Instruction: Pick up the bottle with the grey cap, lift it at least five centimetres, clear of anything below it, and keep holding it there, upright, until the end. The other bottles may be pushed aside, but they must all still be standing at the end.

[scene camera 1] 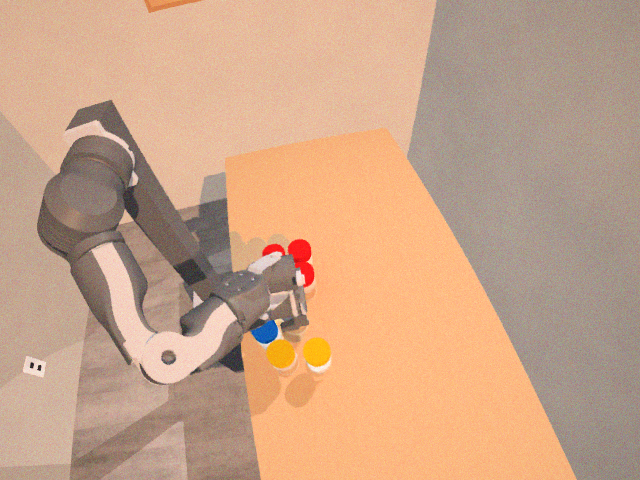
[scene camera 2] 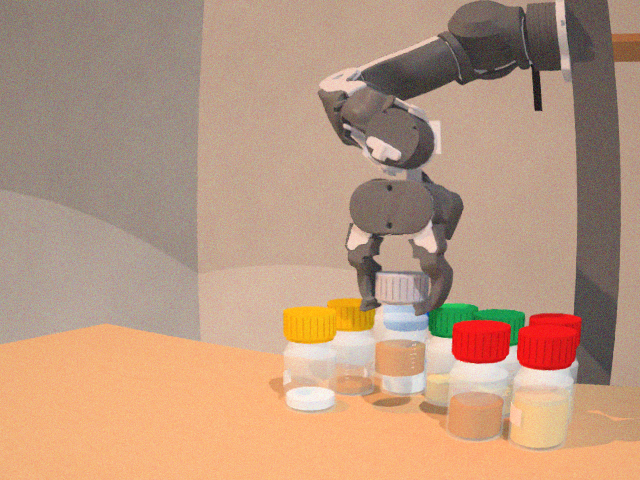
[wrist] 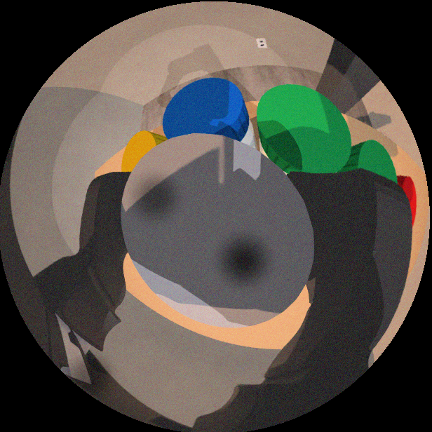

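The grey-capped bottle (scene camera 2: 400, 356) hangs upright below my gripper (scene camera 2: 397, 304) (wrist: 217, 220), raised above the table, with its shadow apart beneath it. The gripper is shut on its grey cap (scene camera 2: 402, 287) (wrist: 215, 210), one finger on each side. In scene camera 1 the gripper and wrist hide the cap. A blue-capped bottle (scene camera 1: 265, 332) stands just behind the held bottle and shows through its clear body in scene camera 2; its blue cap (wrist: 200, 110) is at the top of the wrist view.
Two yellow-capped bottles (scene camera 1: 281, 354) (scene camera 1: 316, 352) (scene camera 2: 309, 324) (scene camera 2: 351, 314) stand on one side. Two green-capped bottles (scene camera 2: 453, 320) (scene camera 2: 499, 325) (wrist: 305, 127) and three red-capped bottles (scene camera 1: 299, 250) (scene camera 2: 480, 341) (scene camera 2: 546, 346) stand on the other side. All look upright on the table (scene camera 1: 392, 361) (scene camera 2: 155, 403).
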